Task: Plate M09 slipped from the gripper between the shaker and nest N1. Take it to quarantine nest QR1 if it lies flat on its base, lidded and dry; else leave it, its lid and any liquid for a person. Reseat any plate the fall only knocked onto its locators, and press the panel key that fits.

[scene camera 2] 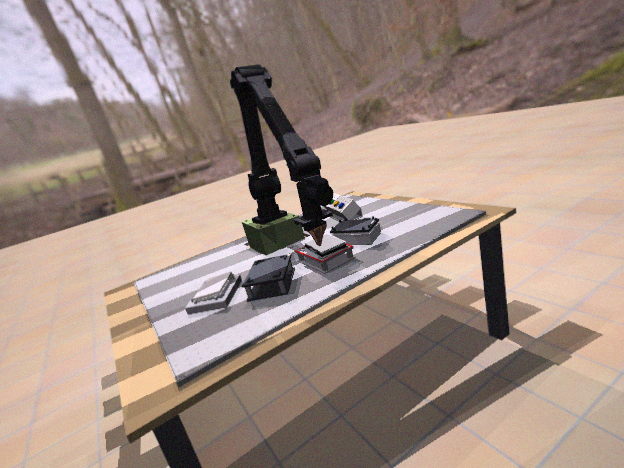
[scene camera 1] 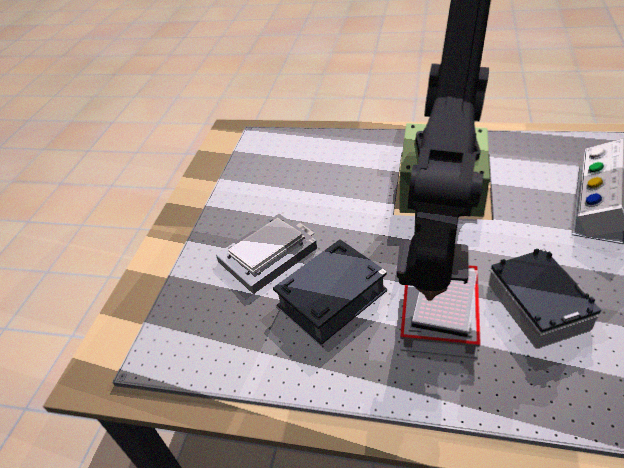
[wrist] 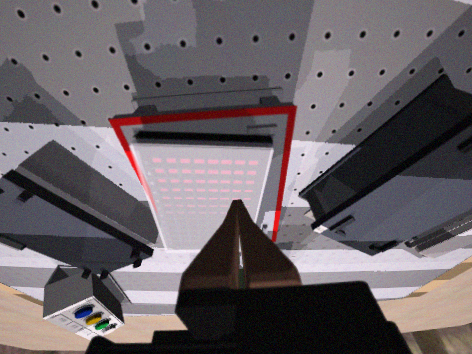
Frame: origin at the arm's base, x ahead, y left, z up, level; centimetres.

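Seen in the pictures: gripper, between the fingertips: [scene camera 2: 319, 245] [scene camera 1: 429, 297] [wrist: 237, 205]; arm's base, origin of its link: [scene camera 2: 270, 218].
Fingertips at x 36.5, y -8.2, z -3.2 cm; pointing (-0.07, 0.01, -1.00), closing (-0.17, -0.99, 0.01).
Note:
Pixels of each thing's top centre, then the offset from my fingertips to it. "spot": a spot on its surface instead.
- white plate with pink wells, centre of its top: [wrist: 206, 215] [scene camera 1: 446, 294] [scene camera 2: 324, 241] dx -0.5, dy +2.7, dz +0.1 cm
- pale plate, centre of its top: [scene camera 1: 265, 240] [scene camera 2: 213, 282] dx -17.3, dy -29.0, dz -1.5 cm
- panel, centre of its top: [scene camera 1: 612, 169] [wrist: 81, 332] [scene camera 2: 337, 196] dx -27.0, dy +37.4, dz +2.2 cm
- dark-topped unit with round pegs, a spot on its surface: [wrist: 65, 215] spot: dx +1.7, dy +14.8, dz -0.6 cm
My gripper [scene camera 1: 429, 298] [scene camera 2: 319, 243] [wrist: 237, 205] is shut and empty, tips pointing down over a white plate with pink wells [scene camera 1: 448, 314] [scene camera 2: 332, 245] [wrist: 205, 172]. The plate lies within the red-rimmed nest [scene camera 1: 478, 307] [wrist: 285, 170], slightly turned against its rim; the fingers hide part of it in the wrist view. A pale plate [scene camera 1: 267, 244] sits on a low grey base at the left; a narrow gap shows along one edge. The panel [scene camera 1: 599, 221] [scene camera 2: 349, 210] [wrist: 65, 295] has white, green, yellow and blue keys. Plate names and any liquid cannot be made out.
A dark corner-bracketed stand [scene camera 1: 330, 287] [scene camera 2: 269, 266] [wrist: 400, 185] is between the pale plate's base and the red-rimmed nest. A dark-topped unit with round pegs [scene camera 1: 544, 292] [scene camera 2: 357, 225] [wrist: 65, 215] is on the nest's other side. The green arm base [scene camera 1: 408, 186] [scene camera 2: 272, 236] stands behind.

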